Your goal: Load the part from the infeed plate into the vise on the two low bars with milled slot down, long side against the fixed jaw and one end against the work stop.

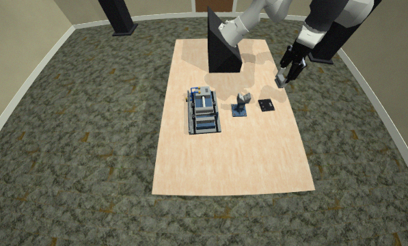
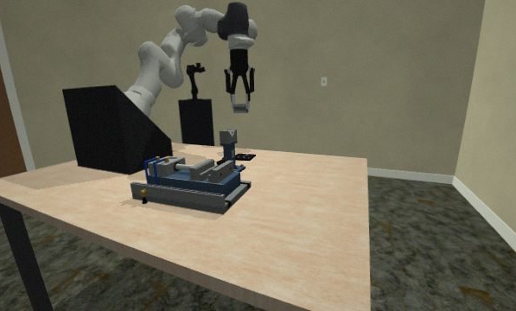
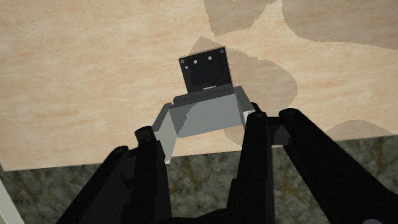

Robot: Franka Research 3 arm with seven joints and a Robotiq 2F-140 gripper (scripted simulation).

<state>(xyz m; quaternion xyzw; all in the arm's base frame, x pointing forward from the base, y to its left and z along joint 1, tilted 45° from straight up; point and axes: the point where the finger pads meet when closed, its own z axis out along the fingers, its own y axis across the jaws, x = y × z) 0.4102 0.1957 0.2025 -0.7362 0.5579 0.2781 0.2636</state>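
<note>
Now: the grey part 30 mm below my hand. From my hand the other things lie so: cylinder rod (70 mm ahead, 400 mm to the right, 180 mm below); black infeed plate (10 mm to the left, 250 mm below); work stop (150 mm ahead, 340 mm to the right, 170 mm below).
</note>
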